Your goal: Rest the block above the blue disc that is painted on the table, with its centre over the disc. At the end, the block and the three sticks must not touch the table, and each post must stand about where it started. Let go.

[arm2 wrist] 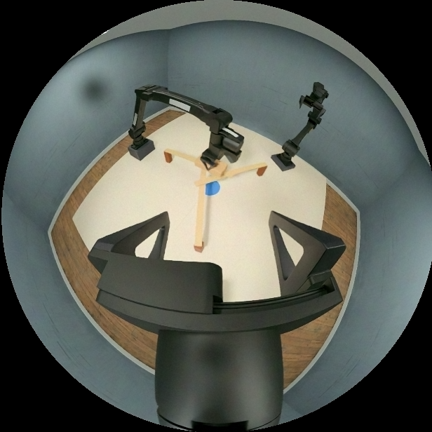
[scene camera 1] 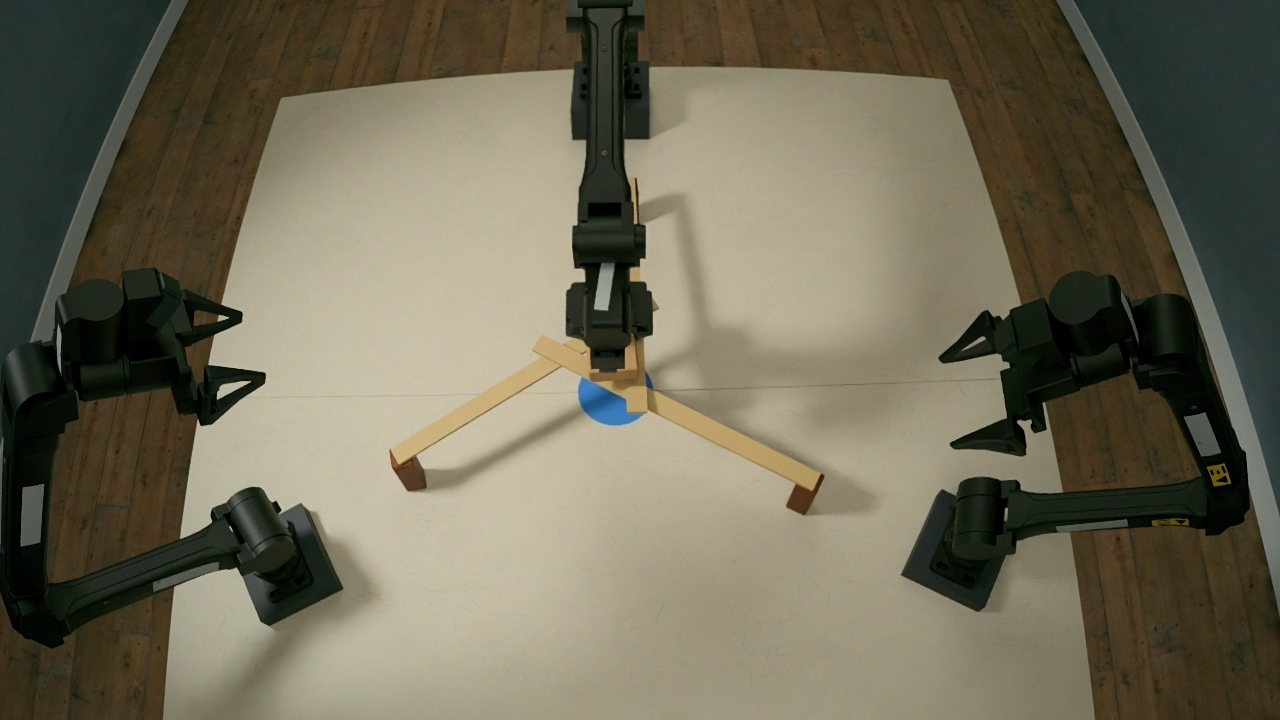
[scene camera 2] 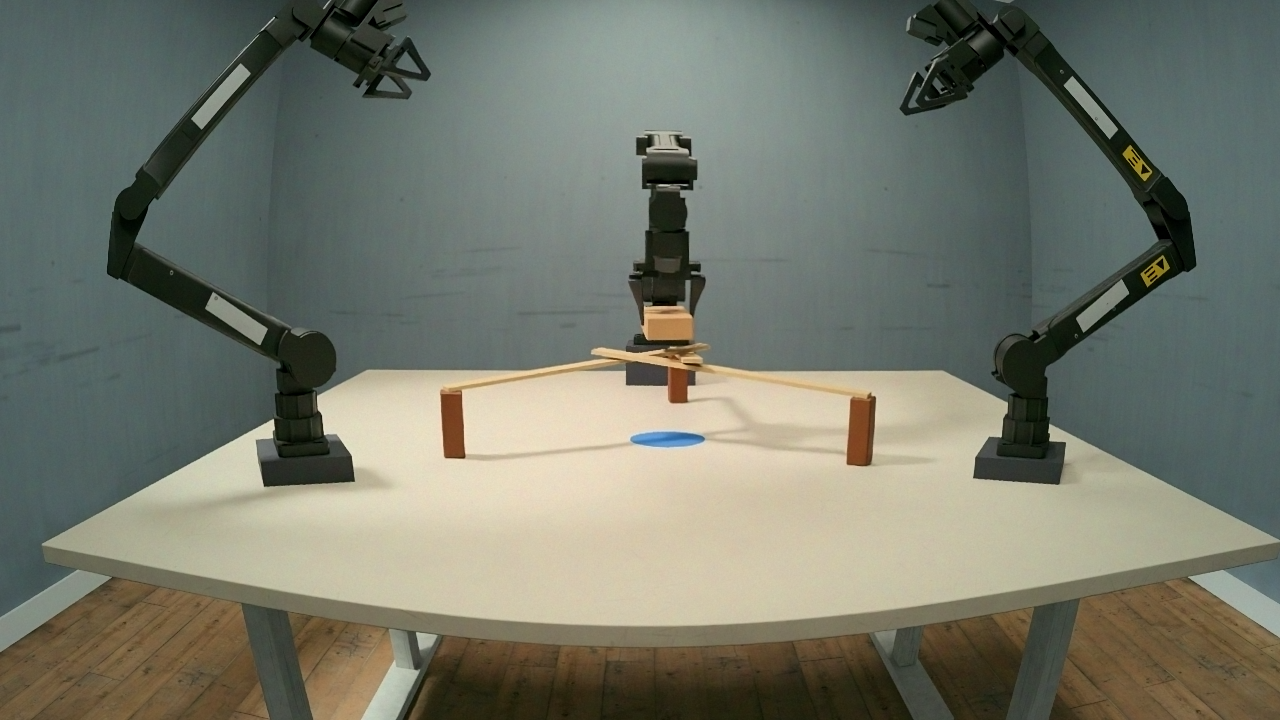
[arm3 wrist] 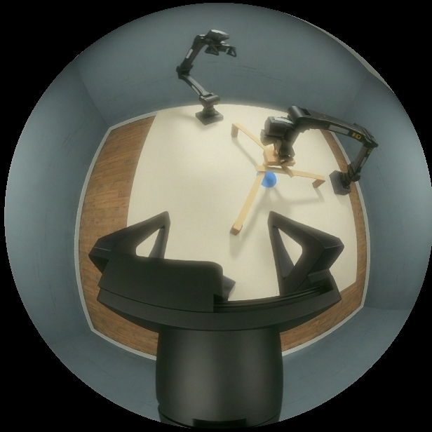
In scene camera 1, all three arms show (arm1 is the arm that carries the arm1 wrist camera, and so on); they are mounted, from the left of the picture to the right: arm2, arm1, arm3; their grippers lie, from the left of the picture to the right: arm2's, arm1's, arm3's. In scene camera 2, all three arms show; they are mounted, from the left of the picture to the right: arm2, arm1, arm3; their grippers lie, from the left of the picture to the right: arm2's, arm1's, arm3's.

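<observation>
The tan block (scene camera 1: 627, 365) (scene camera 2: 667, 324) is in arm1's gripper (scene camera 2: 667, 311), which is shut on it. The block hangs slightly above three crossed sticks, behind the blue disc's centre in scene camera 1. The left stick (scene camera 1: 483, 411), right stick (scene camera 1: 733, 438) and back stick (scene camera 1: 636, 398) overlap near the blue disc (scene camera 1: 608, 413) (scene camera 2: 667, 438), raised off the table. Their outer ends rest on the upright left post (scene camera 1: 409, 474) (scene camera 2: 452, 424), right post (scene camera 1: 803, 497) (scene camera 2: 861, 430) and back post (scene camera 2: 677, 385). Arm2's gripper (scene camera 1: 253, 347) and arm3's gripper (scene camera 1: 946, 402) are open, empty and high.
The pale table (scene camera 1: 537, 608) (scene camera 2: 644, 555) carries three arm bases: arm2's (scene camera 2: 306, 463), arm1's (scene camera 1: 637, 120) and arm3's (scene camera 2: 1018, 462). Arm1 reaches over the back stick. Arm2 and arm3 stand folded at the sides. Walls and a wooden floor surround the table.
</observation>
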